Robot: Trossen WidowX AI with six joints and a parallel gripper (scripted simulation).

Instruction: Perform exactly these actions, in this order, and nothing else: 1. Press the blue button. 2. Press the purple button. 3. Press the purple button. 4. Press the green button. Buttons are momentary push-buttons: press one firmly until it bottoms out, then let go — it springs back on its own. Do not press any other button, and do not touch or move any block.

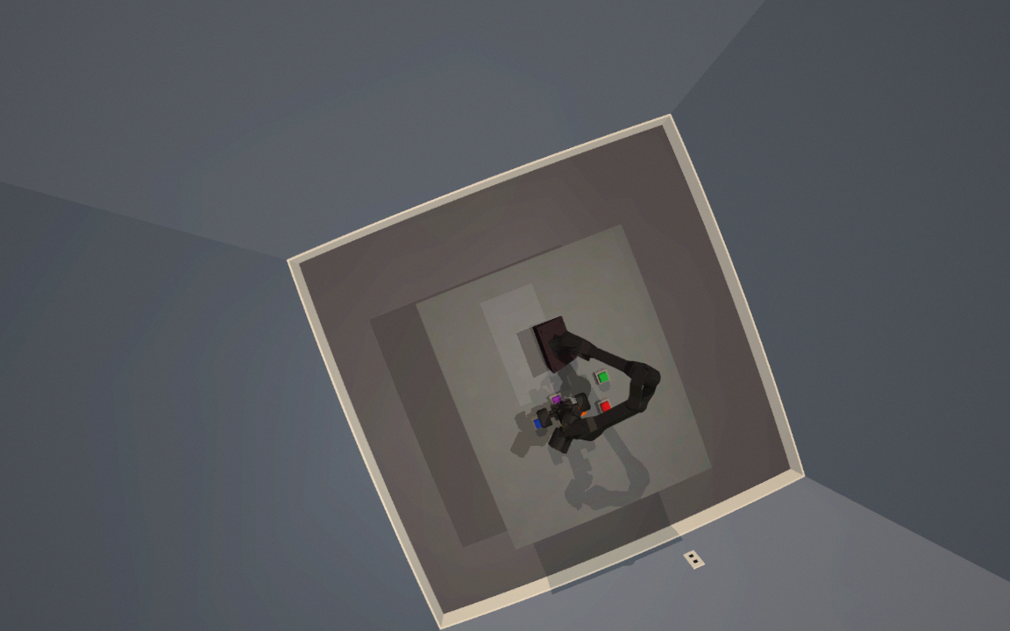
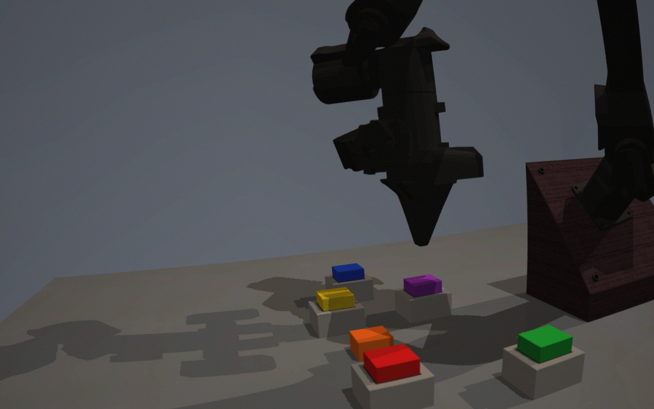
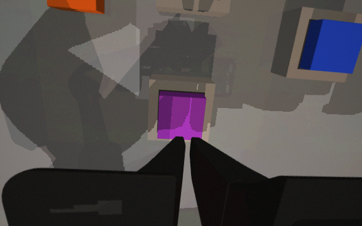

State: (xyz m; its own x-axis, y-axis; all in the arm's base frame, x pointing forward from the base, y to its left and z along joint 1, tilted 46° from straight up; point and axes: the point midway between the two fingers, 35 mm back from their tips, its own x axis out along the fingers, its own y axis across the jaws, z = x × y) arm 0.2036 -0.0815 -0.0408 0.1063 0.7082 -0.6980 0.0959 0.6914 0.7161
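Now: gripper tip 40 mm above the purple button. Also, from my gripper tip: blue button 100 mm to the right, 50 mm ahead, 40 mm below; then yellow button 100 mm ahead, 40 mm below, 10 mm to the right; then orange block 90 mm ahead, 70 mm to the left, 70 mm below.
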